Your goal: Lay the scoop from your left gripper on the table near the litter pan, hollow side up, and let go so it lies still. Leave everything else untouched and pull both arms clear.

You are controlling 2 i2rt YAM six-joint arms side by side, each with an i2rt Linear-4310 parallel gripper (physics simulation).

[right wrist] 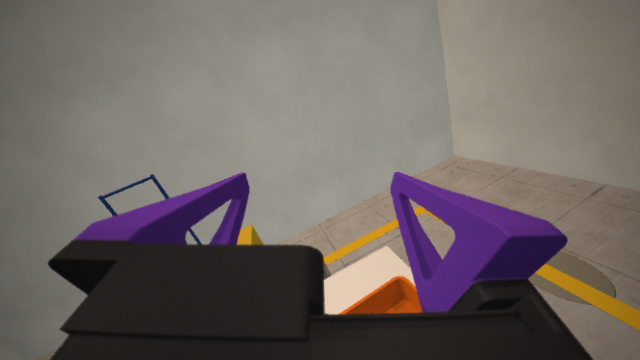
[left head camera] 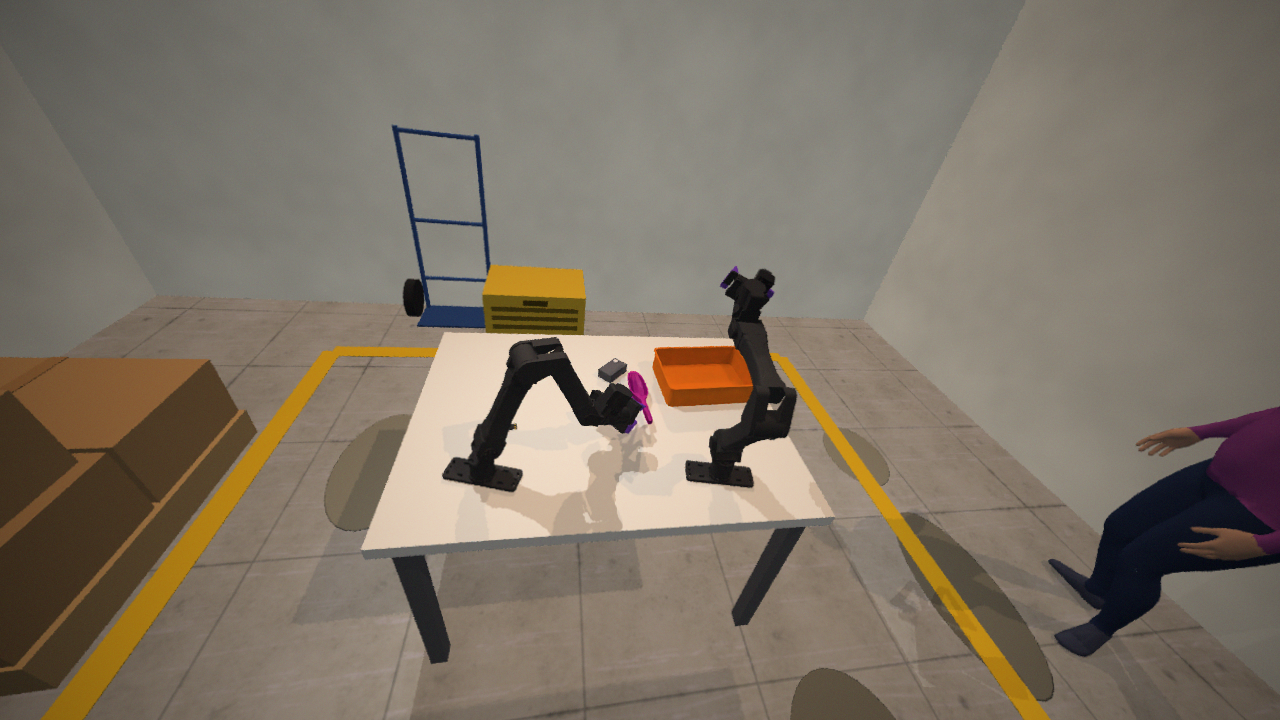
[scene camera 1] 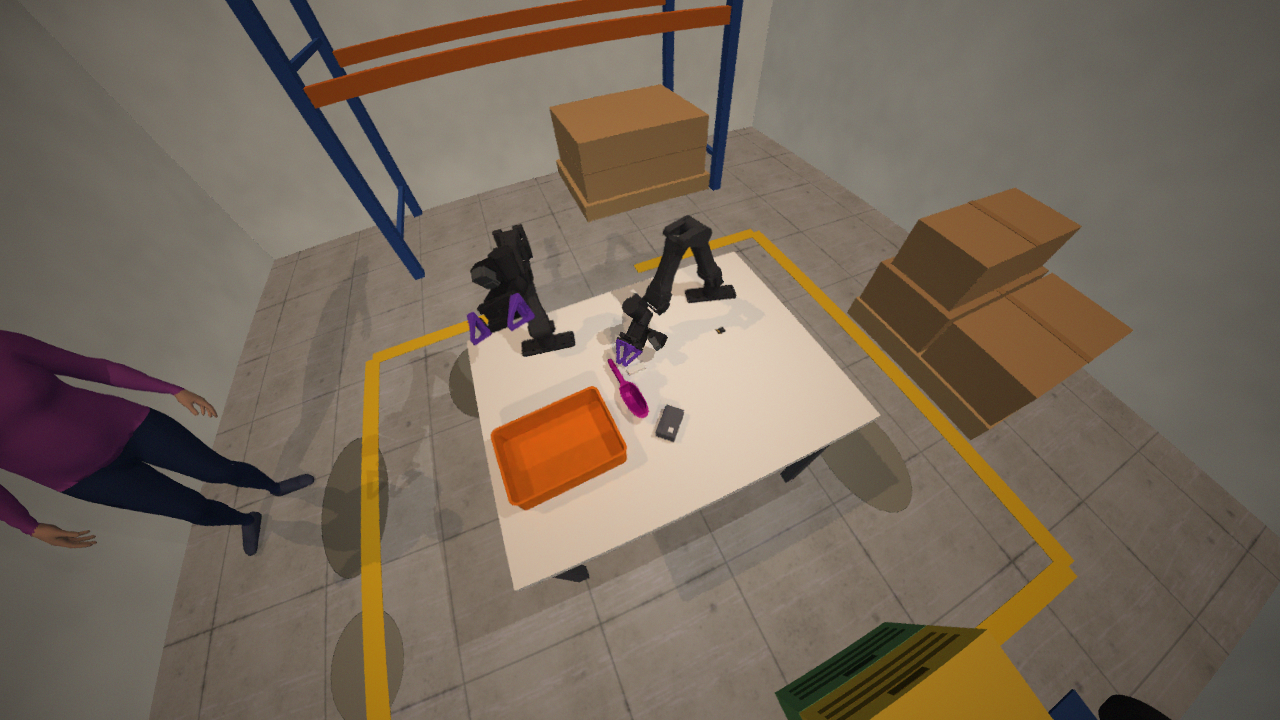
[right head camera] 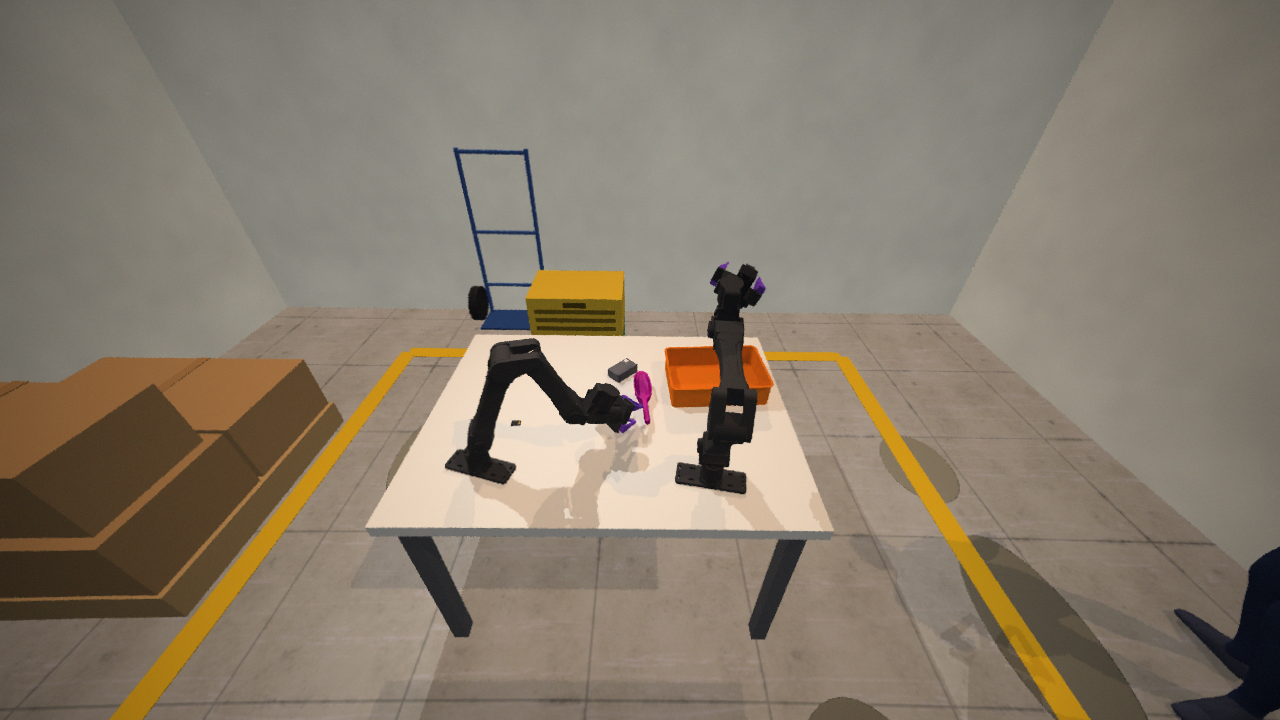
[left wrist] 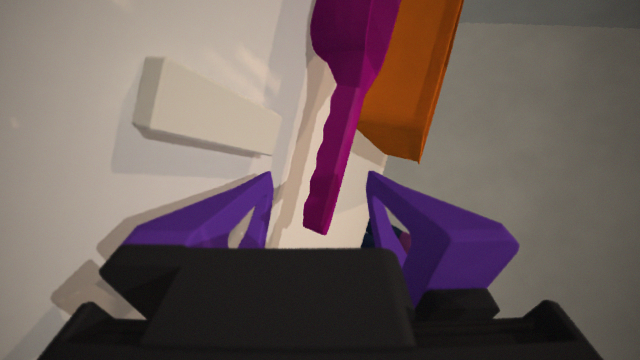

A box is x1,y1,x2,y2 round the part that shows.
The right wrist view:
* right gripper: [48,172,592,359]
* orange litter pan: [340,276,422,313]
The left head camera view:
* orange litter pan: [653,346,752,406]
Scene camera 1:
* right gripper: [467,290,534,344]
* orange litter pan: [491,386,626,509]
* magenta scoop: [608,359,648,417]
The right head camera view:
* left gripper: [604,395,643,432]
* orange litter pan: [664,345,773,407]
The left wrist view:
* left gripper: [37,171,602,359]
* orange litter pan: [356,0,463,164]
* magenta scoop: [303,0,400,234]
